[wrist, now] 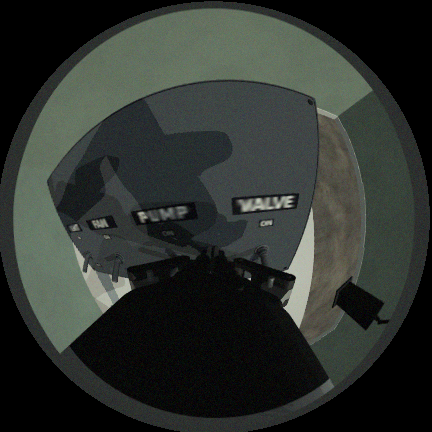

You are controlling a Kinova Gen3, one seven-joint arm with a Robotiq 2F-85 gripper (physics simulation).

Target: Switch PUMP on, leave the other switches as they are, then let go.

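Frame: origin at the arm's base, x ahead, y left, z up, level; metres.
Seen in the pictures: gripper, fingertip midpoint: (pixel 212 253).
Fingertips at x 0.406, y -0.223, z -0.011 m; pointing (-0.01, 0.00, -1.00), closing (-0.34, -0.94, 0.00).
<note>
Offsets run from my fingertips to a thing's top centre. "spot": to the spot under its first point.
A dark grey switch panel (pixel 270 150) fills the middle of the wrist view. The PUMP label {0.067 m ahead, 0.039 m left, 0.032 m up} (pixel 165 213) is left of centre with a small ON mark {spot: 0.043 m ahead, 0.043 m left, 0.014 m up} (pixel 168 233) below it, in shadow. The PUMP switch lever is mostly hidden by the gripper and shadow, so its position cannot be told. The VALVE label {0.043 m ahead, 0.079 m right, 0.032 m up} (pixel 265 203) is to the right, and the VALVE lever {spot: 0.022 m back, 0.063 m right, 0.007 m up} (pixel 263 254) points down. The FAN label {0.092 m ahead, 0.156 m left, 0.032 m up} (pixel 101 223) is to the left, and the FAN lever {spot: 0.013 m ahead, 0.168 m left, 0.014 m up} (pixel 116 268) points down. My gripper (pixel 212 253) is shut and empty, its tips close to the panel, below and right of the PUMP label.
Another lever {spot: 0.035 m ahead, 0.284 m left, 0.010 m up} (pixel 87 262) stands at the far left under a partly readable label {0.116 m ahead, 0.274 m left, 0.032 m up} (pixel 74 228). A brown surface (pixel 340 210) lies beyond the panel's right edge. A black box-like object (pixel 359 304) with a short cable is at the lower right. Green surfaces surround the panel.
</note>
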